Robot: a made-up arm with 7 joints.
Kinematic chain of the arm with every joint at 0, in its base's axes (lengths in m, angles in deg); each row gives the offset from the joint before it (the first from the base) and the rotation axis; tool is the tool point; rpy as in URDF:
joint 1: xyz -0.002 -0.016 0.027 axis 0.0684 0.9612 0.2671
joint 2: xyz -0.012 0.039 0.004 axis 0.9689 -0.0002 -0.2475
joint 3: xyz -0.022 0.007 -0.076 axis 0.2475 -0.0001 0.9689
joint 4: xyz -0.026 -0.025 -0.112 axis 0.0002 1 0
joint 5: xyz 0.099 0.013 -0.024 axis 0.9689 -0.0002 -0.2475
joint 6: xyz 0.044 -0.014 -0.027 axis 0.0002 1 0
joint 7: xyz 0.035 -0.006 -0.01 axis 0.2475 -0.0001 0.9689
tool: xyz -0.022 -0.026 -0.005 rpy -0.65 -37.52 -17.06
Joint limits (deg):
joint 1: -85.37..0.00
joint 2: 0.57..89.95
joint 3: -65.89..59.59
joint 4: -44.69..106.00
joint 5: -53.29..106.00
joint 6: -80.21..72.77
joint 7: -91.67..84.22
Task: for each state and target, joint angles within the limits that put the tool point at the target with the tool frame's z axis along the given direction. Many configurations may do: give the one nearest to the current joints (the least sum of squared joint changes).
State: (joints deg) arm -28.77 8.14 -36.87 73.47 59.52 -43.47 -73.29
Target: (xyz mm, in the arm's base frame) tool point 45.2 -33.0 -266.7 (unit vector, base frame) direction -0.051 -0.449 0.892
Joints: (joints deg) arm -6.87 9.70 -48.41 26.20 73.61 -38.99 -84.31
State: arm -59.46 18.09 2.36 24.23 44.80 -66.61 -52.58
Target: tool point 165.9 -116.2 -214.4 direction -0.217 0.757 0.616
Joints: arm -44.30 0.57 -50.93 27.16 40.21 -48.65 -30.59
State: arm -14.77 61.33 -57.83 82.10 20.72 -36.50 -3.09
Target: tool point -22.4 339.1 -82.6 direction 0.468 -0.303 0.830
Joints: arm -2.38 89.95 -64.38 40.25 22.15 -78.94 -27.91
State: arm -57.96 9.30 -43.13 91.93 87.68 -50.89 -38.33
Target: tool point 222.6 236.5 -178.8 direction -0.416 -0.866 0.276
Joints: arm -61.30 39.78 -28.11 87.61 68.87 -10.91 -1.76
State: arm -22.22 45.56 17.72 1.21 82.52 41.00 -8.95
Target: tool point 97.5 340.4 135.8 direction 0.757 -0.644 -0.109
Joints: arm -56.21 87.44 40.08 33.70 67.32 41.36 14.26
